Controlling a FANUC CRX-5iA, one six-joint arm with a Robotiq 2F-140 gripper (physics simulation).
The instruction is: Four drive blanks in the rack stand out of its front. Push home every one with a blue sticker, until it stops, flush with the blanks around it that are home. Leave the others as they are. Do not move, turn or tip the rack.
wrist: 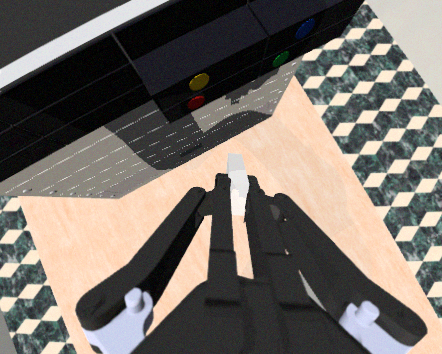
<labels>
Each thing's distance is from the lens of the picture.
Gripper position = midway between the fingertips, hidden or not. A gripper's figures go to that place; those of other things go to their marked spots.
gripper (pixel 233 166): 22 cm
drive rack (pixel 86 126): 25 cm
</labels>
